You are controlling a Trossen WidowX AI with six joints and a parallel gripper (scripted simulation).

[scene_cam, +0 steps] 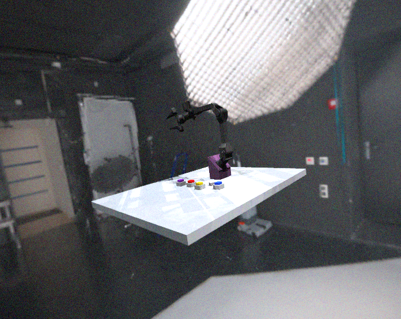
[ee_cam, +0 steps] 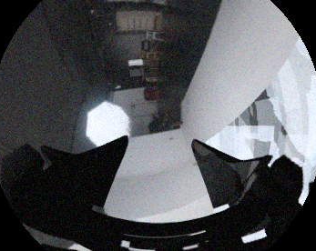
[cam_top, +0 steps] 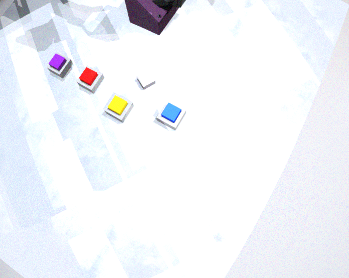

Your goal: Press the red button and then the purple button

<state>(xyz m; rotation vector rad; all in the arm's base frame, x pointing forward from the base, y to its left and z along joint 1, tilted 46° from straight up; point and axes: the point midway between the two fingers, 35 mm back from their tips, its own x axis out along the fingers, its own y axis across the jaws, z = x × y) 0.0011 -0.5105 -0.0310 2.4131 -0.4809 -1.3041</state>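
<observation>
The red button is 190 mm ahead of my gripper tip, 320 mm to the left of it and 400 mm below it. Also, from my gripper tip: blue button: 200 mm ahead, 540 mm to the left, 400 mm below; then yellow button: 220 mm ahead, 420 mm to the left, 400 mm below; then purple button: 180 mm ahead, 230 mm to the left, 400 mm below.
</observation>
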